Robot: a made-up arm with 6 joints. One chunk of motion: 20 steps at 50 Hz.
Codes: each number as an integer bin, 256 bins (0 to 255) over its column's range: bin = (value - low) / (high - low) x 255, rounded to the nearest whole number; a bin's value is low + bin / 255 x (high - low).
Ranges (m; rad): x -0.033..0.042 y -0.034..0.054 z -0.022..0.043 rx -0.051..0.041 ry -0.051..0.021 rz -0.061..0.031
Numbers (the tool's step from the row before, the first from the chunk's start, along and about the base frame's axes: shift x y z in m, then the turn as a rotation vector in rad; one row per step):
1: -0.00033 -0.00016 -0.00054 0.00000 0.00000 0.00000
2: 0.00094 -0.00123 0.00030 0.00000 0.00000 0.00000
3: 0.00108 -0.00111 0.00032 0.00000 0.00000 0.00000
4: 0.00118 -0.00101 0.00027 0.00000 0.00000 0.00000
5: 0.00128 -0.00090 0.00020 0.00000 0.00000 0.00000
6: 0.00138 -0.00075 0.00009 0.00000 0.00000 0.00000
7: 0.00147 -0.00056 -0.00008 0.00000 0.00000 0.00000
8: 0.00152 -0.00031 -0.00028 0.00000 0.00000 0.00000
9: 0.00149 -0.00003 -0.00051 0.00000 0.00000 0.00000
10: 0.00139 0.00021 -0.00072 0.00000 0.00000 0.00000
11: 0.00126 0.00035 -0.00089 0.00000 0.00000 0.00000
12: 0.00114 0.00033 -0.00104 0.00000 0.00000 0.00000
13: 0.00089 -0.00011 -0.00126 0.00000 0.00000 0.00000
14: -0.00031 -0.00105 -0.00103 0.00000 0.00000 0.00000
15: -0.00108 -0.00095 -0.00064 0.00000 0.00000 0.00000
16: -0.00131 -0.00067 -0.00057 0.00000 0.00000 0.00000
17: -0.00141 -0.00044 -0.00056 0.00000 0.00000 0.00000
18: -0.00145 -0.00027 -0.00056 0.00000 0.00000 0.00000
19: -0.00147 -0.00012 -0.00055 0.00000 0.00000 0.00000
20: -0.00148 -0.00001 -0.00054 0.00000 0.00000 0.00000
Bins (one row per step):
1: 111 98 84 141 181 169
2: 115 95 87 141 181 169
3: 116 95 88 141 181 169
4: 116 96 87 141 181 169
5: 117 96 87 141 181 169
6: 117 96 87 141 181 169
7: 117 97 86 141 181 169
8: 117 98 85 141 181 169
9: 117 98 84 141 181 169
10: 117 99 83 141 181 169
11: 116 100 83 141 181 169
12: 116 99 82 141 181 169
13: 115 98 81 141 181 169
14: 111 95 82 141 181 169
15: 109 96 84 141 181 169
16: 108 97 84 141 181 169
17: 107 97 84 141 181 169
18: 107 98 84 141 181 169
19: 107 98 84 141 181 169
20: 107 98 84 141 181 169

